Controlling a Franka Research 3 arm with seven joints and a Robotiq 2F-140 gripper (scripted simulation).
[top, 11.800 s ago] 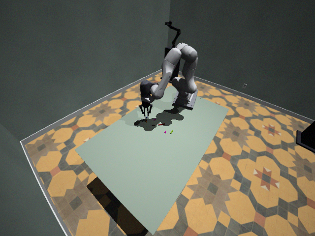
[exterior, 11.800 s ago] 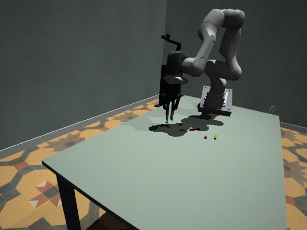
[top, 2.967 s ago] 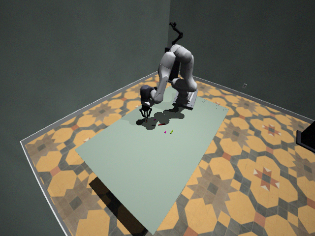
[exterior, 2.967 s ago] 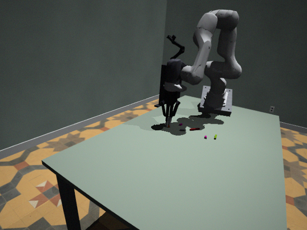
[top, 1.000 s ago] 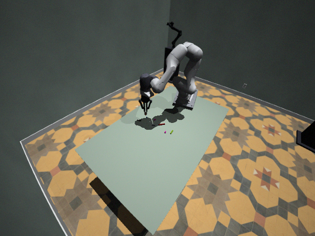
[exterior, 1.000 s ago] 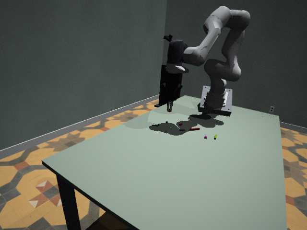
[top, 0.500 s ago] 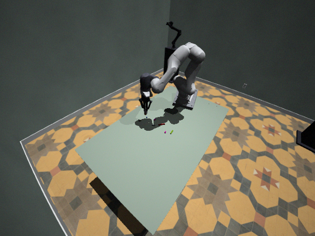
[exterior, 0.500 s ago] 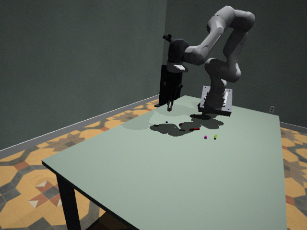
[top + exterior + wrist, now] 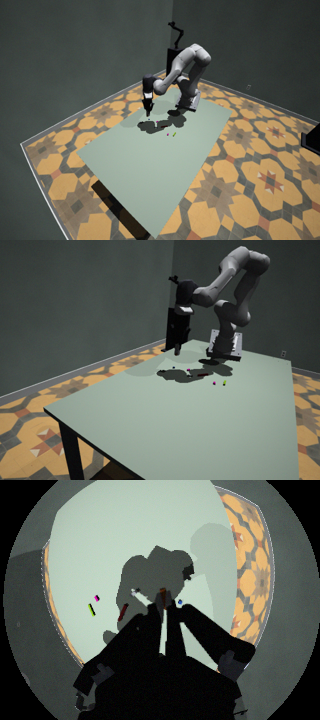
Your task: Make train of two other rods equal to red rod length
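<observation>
My gripper is now 20 mm past the grey rod, 90 mm to the right of it and 150 mm above it. From my hand the other things lie so: red rod 80 mm behind, 150 mm to the left, 150 mm below; then blue rod 50 mm behind, 40 mm to the right, 150 mm below; then orange rod 30 mm below.
</observation>
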